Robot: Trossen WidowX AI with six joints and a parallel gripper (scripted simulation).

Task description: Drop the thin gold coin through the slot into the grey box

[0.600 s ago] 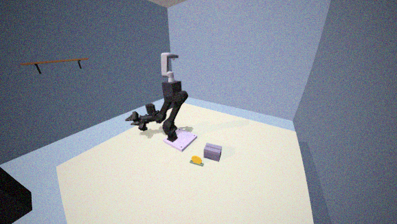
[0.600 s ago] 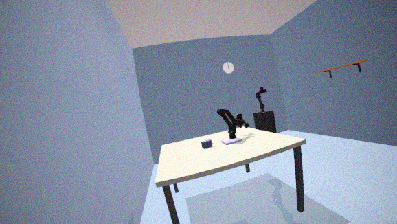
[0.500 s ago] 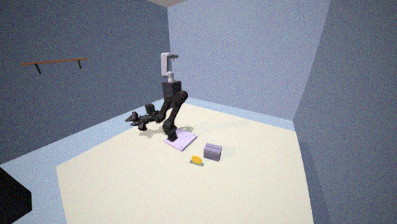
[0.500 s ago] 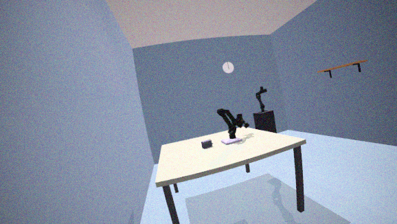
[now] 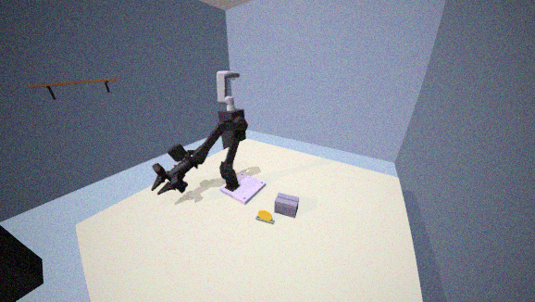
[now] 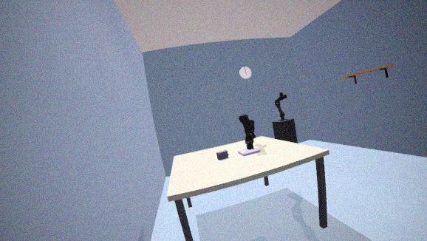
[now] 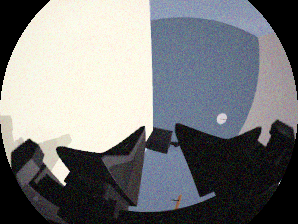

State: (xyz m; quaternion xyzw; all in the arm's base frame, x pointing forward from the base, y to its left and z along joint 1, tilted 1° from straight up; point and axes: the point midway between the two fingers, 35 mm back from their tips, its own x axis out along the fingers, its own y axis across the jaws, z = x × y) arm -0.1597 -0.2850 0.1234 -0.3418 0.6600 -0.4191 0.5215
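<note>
Now: gripper tip 430 mm short of the coin, 230 mm to the right of it and 100 mm above it.
</note>
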